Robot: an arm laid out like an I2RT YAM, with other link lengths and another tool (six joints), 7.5 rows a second.
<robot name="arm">
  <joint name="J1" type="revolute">
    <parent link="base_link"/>
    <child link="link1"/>
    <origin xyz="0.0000 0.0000 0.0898"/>
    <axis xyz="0 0 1"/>
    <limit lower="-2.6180" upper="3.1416"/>
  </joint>
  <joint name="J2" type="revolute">
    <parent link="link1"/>
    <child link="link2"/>
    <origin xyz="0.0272 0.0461 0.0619" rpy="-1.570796 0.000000 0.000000"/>
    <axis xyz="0 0 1"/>
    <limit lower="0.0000" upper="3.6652"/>
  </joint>
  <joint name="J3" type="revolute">
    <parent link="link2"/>
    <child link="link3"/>
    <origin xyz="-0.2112 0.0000 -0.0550" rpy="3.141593 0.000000 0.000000"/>
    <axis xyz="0 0 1"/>
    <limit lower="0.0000" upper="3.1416"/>
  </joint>
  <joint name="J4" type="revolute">
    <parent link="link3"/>
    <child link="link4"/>
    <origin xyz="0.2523 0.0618 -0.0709"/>
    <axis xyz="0 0 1"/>
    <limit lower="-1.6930" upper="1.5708"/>
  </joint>
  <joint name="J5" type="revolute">
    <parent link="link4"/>
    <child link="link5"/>
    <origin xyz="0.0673 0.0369 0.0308" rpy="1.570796 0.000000 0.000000"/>
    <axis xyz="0 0 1"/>
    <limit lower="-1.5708" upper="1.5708"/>
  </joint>
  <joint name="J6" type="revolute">
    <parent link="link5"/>
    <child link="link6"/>
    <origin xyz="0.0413 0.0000 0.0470" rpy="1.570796 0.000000 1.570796"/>
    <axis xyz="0 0 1"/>
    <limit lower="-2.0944" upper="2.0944"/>
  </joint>
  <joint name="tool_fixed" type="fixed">
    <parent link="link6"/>
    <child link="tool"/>
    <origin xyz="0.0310 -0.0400 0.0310" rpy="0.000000 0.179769 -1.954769"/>
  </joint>
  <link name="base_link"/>
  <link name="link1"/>
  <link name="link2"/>
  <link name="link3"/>
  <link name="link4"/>
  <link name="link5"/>
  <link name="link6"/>
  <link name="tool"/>
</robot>
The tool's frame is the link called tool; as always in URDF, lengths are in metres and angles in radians.
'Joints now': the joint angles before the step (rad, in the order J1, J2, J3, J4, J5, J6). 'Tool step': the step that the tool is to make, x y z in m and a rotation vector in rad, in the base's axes. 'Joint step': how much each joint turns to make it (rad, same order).
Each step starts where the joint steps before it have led.
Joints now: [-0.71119, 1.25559, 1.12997, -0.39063, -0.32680, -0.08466]
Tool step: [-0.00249, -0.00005, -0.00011, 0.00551, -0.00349, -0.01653]
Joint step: [-0.00079, -0.00954, -0.00782, 0.00178, 0.01053, 0.01409]
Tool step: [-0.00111, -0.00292, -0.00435, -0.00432, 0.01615, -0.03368]
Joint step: [0.00019, 0.00610, -0.00777, 0.00592, 0.03628, 0.00494]
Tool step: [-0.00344, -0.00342, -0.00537, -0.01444, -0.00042, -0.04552]
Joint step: [-0.00303, -0.00595, -0.03152, 0.03842, 0.04223, 0.01204]
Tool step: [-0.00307, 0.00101, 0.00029, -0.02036, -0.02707, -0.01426]
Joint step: [0.00000, -0.02244, -0.03416, 0.04759, 0.01146, 0.00904]
